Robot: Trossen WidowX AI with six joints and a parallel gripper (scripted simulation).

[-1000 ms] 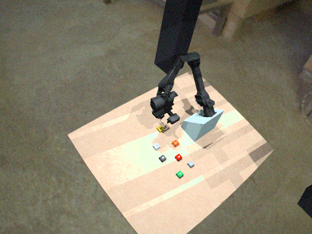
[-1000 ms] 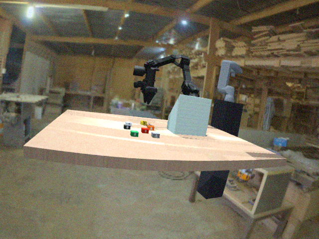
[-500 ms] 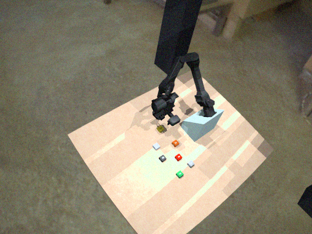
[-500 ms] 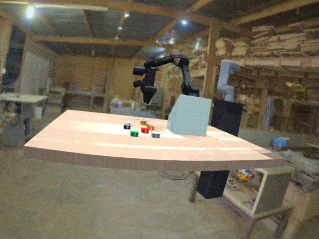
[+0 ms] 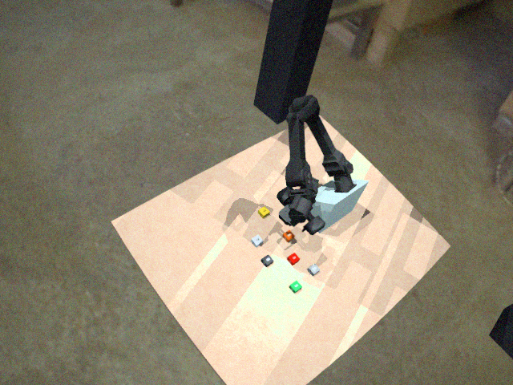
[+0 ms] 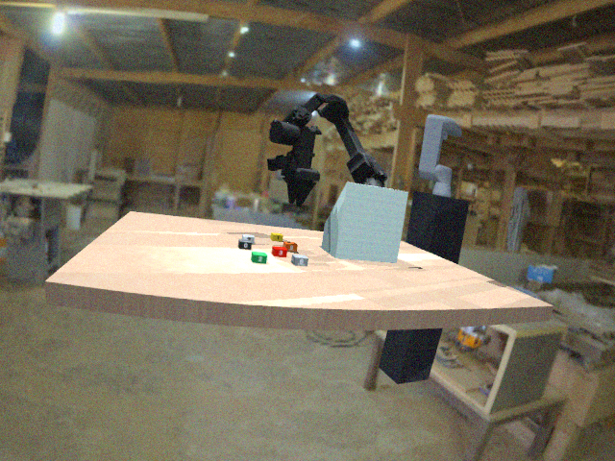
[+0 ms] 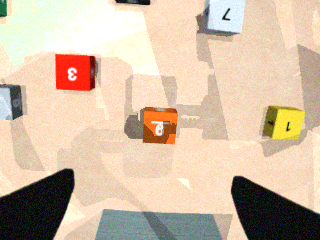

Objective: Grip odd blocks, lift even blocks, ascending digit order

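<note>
Right now my gripper tip is 130 mm short of the black block, 20 mm to the right of it and 110 mm above it. The rest, counted from my gripper tip: red block 50 mm ahead, 70 mm to the left, 110 mm below; then orange block 10 mm behind, 10 mm to the right, 110 mm below; then whitish block 100 mm ahead, 70 mm to the right, 110 mm below.
</note>
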